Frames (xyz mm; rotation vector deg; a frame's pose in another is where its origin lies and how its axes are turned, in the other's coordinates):
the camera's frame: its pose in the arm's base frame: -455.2 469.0 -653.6 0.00 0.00 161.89
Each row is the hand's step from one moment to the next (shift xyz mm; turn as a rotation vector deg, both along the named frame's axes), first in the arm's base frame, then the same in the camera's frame.
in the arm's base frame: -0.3 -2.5 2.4 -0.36 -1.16 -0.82
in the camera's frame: -0.5 2.5 2.4 -0.02 1.21 -0.82
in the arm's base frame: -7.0 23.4 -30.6 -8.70 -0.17 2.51
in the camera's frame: 13.9 -20.1 -30.6 8.22 2.87 2.51
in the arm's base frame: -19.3 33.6 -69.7 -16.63 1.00 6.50
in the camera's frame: 28.8 -25.9 -69.7 16.12 4.22 6.50
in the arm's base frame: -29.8 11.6 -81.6 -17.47 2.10 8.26
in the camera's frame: 31.9 -1.8 -81.6 17.26 3.43 8.26
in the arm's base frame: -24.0 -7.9 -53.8 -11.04 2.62 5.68
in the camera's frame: 20.4 15.0 -53.8 11.31 0.94 5.68
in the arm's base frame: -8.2 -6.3 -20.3 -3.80 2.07 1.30
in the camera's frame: 5.8 8.5 -20.3 4.26 -0.79 1.30
